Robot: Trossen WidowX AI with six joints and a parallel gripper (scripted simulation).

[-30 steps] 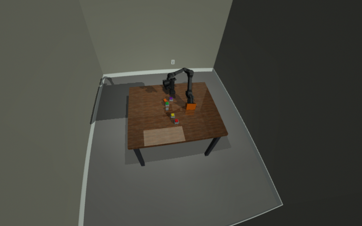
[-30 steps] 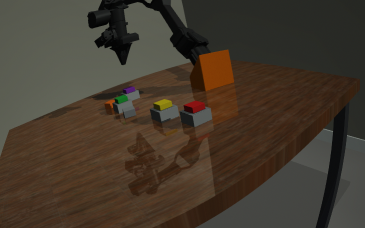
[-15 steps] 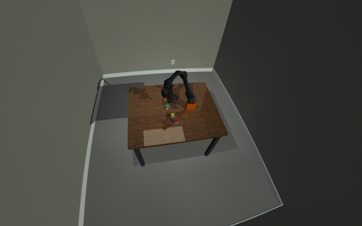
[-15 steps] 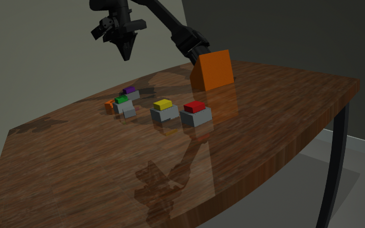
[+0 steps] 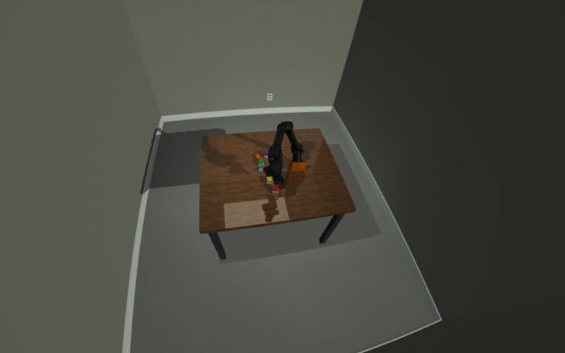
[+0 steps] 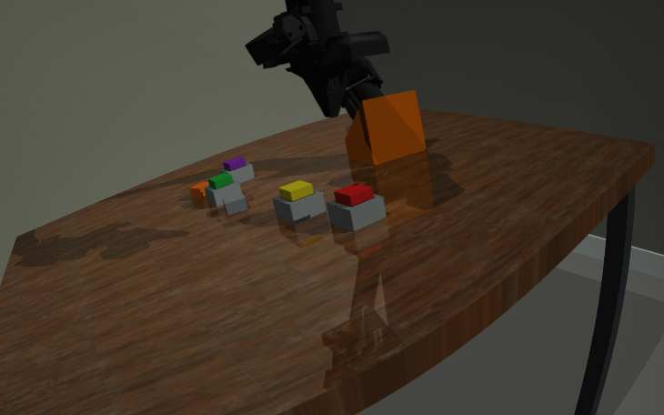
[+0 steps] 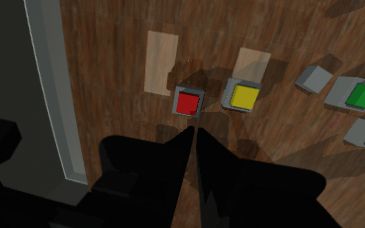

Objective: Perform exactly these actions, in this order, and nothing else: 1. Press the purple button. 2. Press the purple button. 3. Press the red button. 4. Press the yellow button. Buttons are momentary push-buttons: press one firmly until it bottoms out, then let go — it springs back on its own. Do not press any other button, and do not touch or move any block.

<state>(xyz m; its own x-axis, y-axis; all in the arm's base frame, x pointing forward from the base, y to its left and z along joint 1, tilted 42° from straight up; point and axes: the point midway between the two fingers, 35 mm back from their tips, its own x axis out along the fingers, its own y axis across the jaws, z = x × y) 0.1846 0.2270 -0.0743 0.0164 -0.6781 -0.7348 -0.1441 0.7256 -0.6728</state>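
Now: gripper tip 1 cm to the right of the red button and 9 cm above it. The rest, counted from my gripper tip: yellow button (3 cm ahead, 7 cm to the right, 9 cm below); then green button (9 cm ahead, 25 cm to the right, 9 cm below); then small grey block (10 cm ahead, 17 cm to the right, 12 cm below).
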